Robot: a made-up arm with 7 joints. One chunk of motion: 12 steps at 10 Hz.
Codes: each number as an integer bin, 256 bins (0 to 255) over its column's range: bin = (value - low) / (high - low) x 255, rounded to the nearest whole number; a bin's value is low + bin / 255 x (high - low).
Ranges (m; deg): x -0.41..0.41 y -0.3..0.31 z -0.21..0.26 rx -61..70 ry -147..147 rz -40..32
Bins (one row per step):
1: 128 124 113 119 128 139
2: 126 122 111 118 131 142
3: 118 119 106 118 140 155
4: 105 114 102 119 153 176
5: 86 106 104 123 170 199
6: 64 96 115 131 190 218
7: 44 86 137 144 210 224
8: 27 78 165 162 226 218
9: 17 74 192 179 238 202
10: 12 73 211 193 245 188
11: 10 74 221 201 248 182
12: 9 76 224 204 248 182
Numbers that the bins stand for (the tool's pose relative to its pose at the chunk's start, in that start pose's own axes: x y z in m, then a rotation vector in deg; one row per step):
1: 0.0016 -0.0034 -0.0017 0.13 0.58 -0.75
2: -0.0048 -0.0082 -0.0054 -0.38 4.04 0.09
3: -0.0305 -0.0153 -0.0146 -0.38 14.41 3.76
4: -0.0724 -0.0273 -0.0220 0.13 29.40 9.69
5: -0.1335 -0.0464 -0.0183 2.19 49.00 16.19
6: -0.2042 -0.0704 0.0020 6.30 72.06 21.55
7: -0.2685 -0.0943 0.0425 12.98 95.12 23.25
8: -0.3232 -0.1134 0.0941 22.22 113.56 21.55
9: -0.3553 -0.1230 0.1439 30.96 127.40 17.04
10: -0.3714 -0.1254 0.1789 38.15 135.47 13.08
11: -0.3778 -0.1230 0.1973 42.26 138.93 11.39
12: -0.3811 -0.1182 0.2029 43.80 138.93 11.39

